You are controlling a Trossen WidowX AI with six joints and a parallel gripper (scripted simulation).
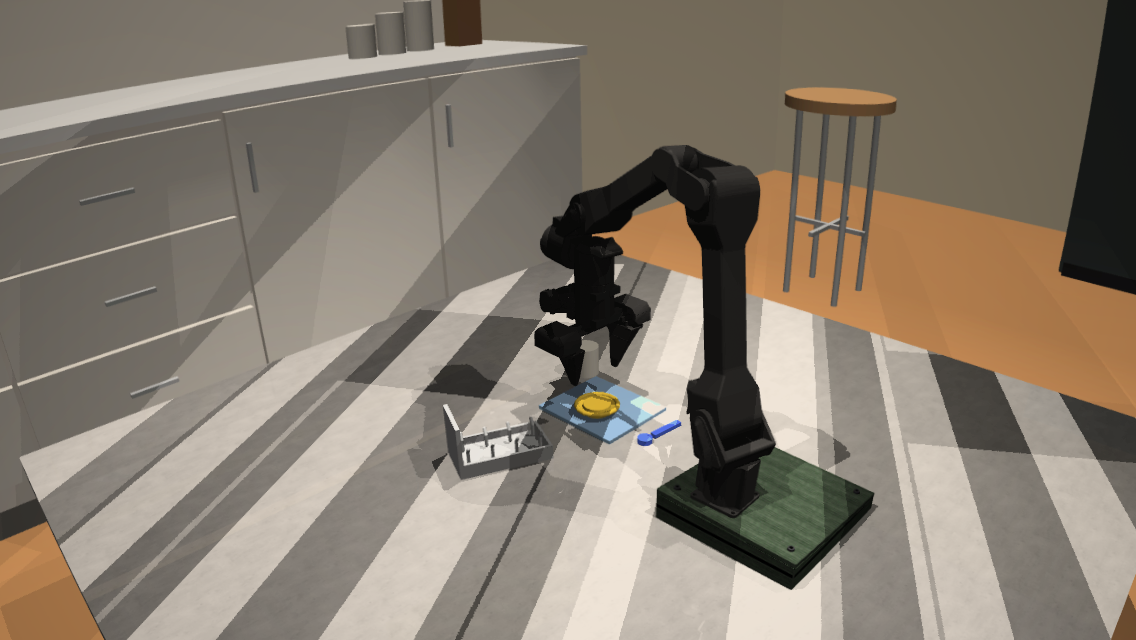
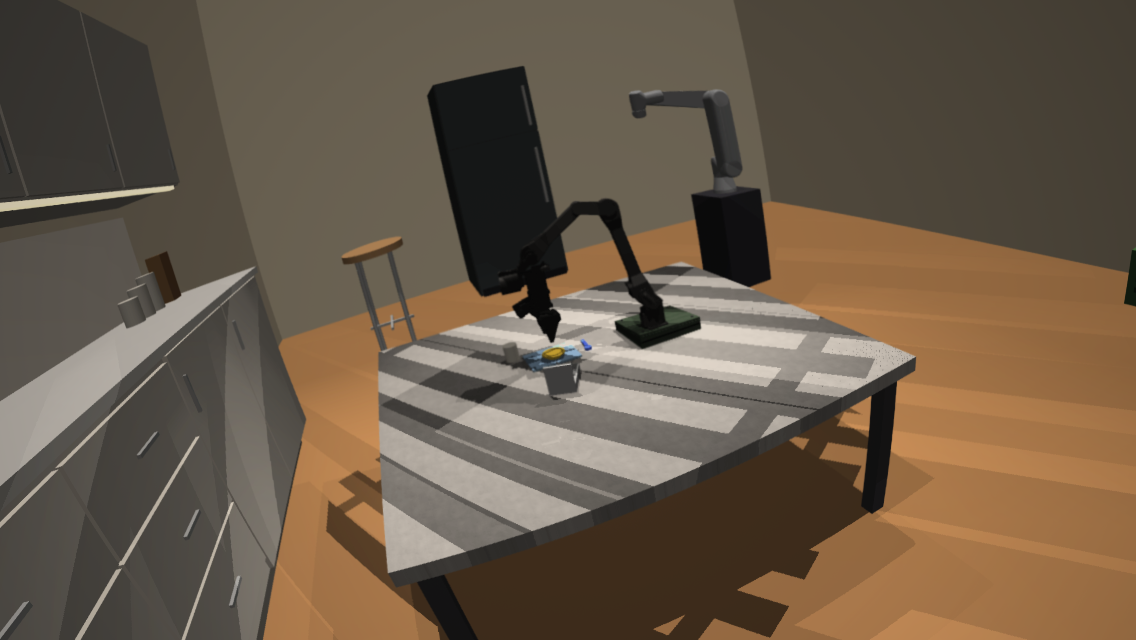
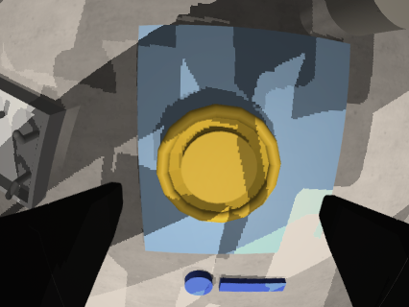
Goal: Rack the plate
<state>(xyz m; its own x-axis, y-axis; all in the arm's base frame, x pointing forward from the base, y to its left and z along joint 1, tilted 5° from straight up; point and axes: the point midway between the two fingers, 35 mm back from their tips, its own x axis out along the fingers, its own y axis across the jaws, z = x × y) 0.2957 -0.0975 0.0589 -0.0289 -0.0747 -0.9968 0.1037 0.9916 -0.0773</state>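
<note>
Right now my gripper tip is 50 mm above the yellow plate. From my gripper tip the other things lie so: grey cup (100 mm ahead, 90 mm to the right, 40 mm below); blue spoon (110 mm behind, 60 mm below, 10 mm to the right); light blue mat (60 mm below, 20 mm to the right).
</note>
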